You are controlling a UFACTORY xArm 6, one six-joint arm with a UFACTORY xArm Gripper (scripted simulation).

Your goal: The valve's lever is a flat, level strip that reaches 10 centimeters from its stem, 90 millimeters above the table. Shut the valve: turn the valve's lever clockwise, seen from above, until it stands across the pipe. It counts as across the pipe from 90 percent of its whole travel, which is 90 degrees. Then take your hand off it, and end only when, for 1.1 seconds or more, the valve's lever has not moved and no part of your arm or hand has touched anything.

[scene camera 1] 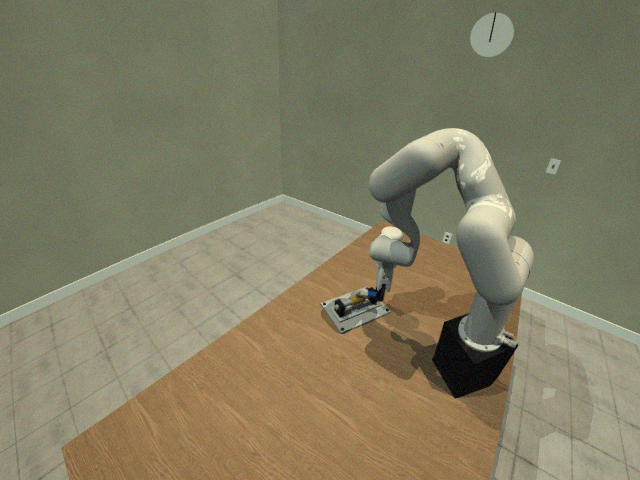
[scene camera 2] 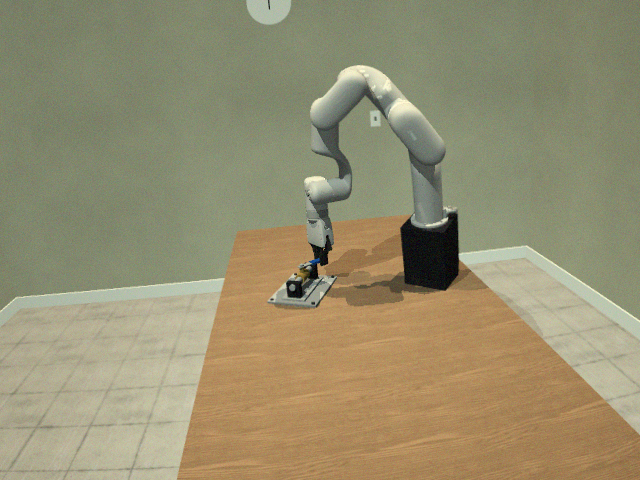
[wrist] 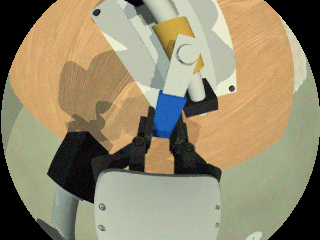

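I can see a valve here along with my gripper, and the wrist view shows my gripper too.
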